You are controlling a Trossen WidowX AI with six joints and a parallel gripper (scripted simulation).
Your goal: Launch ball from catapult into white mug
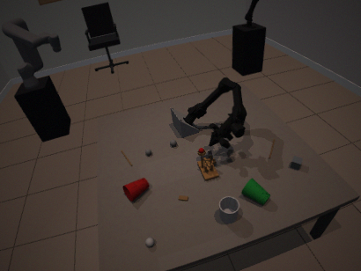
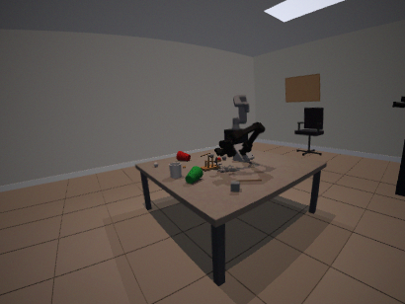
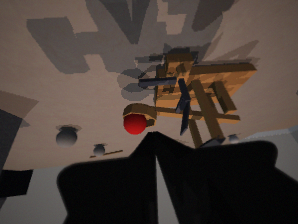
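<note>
Right now the red ball is 50 mm to the right of my gripper tip, 40 mm below it and 20 mm behind it. The rest, counted from my gripper tip: wooden catapult: 50 mm below, 50 mm ahead, 30 mm to the right; then white mug: 400 mm ahead, 70 mm to the right, 70 mm below; then small wood block: 240 mm to the right, 220 mm ahead, 90 mm below.
</note>
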